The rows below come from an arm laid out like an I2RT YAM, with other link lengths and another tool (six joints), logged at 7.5 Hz.
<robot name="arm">
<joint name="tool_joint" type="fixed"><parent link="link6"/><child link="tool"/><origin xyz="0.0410 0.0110 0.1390" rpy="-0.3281 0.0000 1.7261"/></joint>
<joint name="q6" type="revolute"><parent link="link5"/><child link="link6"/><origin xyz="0.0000 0.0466 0.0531" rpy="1.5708 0.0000 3.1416"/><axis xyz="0 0 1"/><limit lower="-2.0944" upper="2.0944"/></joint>
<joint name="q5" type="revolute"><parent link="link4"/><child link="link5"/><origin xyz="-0.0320 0.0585 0.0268" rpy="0.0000 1.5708 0.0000"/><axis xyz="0 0 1"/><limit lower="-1.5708" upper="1.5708"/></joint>
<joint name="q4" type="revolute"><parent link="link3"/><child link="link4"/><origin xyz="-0.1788 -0.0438 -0.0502" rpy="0.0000 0.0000 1.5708"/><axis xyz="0 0 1"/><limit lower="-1.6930" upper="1.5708"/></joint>
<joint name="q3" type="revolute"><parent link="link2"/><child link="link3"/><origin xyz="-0.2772 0.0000 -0.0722" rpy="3.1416 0.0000 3.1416"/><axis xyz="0 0 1"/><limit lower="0.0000" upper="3.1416"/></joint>
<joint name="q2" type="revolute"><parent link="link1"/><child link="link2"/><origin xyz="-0.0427 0.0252 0.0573" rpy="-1.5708 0.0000 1.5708"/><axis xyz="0 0 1"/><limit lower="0.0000" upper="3.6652"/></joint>
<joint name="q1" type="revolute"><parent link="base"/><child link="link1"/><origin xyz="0.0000 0.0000 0.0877" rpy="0.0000 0.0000 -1.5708"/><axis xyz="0 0 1"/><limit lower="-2.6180" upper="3.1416"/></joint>
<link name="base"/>
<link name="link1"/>
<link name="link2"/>
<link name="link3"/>
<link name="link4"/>
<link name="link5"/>
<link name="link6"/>
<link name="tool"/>
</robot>
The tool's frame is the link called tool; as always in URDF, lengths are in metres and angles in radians.
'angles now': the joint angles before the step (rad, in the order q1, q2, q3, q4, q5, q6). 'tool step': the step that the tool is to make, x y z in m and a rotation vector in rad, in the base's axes. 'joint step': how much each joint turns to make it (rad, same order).
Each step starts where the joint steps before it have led.
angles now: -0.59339, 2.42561, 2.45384, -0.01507, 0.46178, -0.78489
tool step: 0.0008, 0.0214, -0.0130, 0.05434, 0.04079, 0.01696
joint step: 0.03507, -0.08204, -0.15395, -0.00400, 0.01752, 0.02670
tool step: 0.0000, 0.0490, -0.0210, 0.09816, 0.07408, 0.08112
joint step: 0.06902, -0.15653, -0.25893, -0.03417, -0.01834, 0.05149
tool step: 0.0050, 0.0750, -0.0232, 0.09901, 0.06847, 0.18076
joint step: 0.10274, -0.17582, -0.27893, -0.01783, -0.09105, 0.04200
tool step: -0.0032, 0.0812, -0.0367, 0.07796, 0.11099, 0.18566
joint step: 0.12735, -0.13560, -0.24496, -0.02529, -0.06873, 0.01448
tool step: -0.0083, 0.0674, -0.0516, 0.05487, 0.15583, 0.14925
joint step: 0.12479, -0.04495, -0.16486, -0.04567, -0.03316, 0.00766
